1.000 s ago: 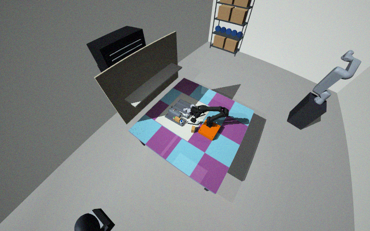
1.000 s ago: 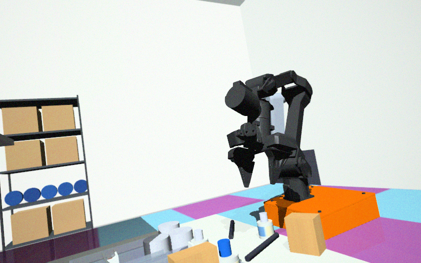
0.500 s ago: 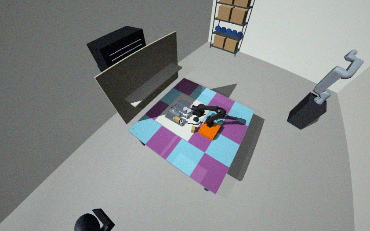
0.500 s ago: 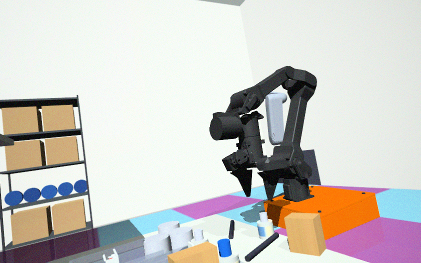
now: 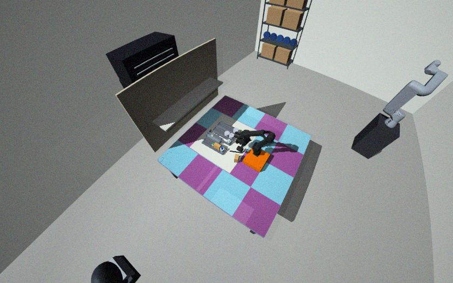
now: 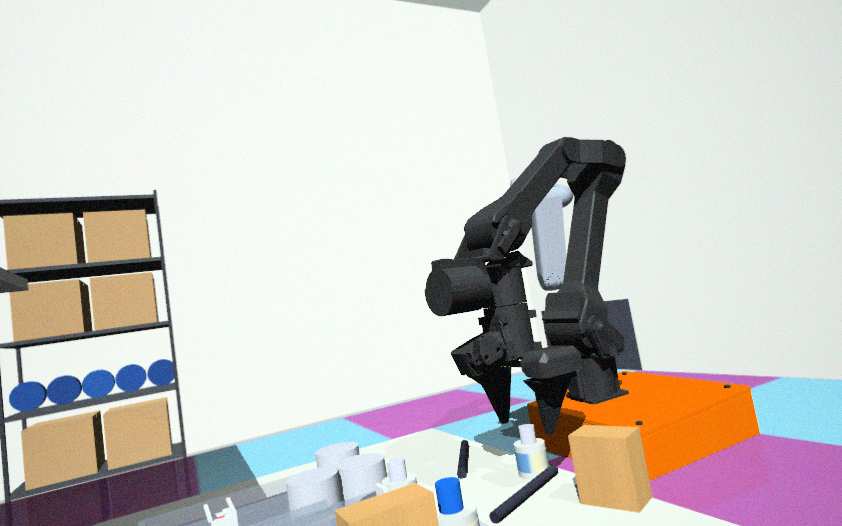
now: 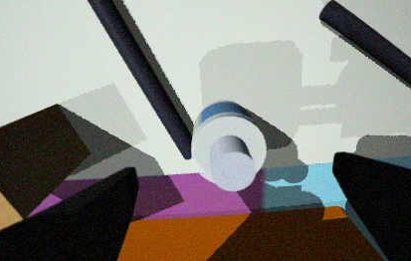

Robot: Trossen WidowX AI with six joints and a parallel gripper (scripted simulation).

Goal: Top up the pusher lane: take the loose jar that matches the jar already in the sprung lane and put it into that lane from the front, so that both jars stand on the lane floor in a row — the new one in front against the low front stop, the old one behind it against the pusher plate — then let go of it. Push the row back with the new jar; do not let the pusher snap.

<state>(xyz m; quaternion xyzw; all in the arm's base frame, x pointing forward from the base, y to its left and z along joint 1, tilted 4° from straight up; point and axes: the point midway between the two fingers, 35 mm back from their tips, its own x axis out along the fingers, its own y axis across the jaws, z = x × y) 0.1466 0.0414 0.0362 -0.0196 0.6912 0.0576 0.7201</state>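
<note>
Right now my gripper tip is 130 mm to the right of the wooden block, 20 mm past it and 20 mm above it.
</note>
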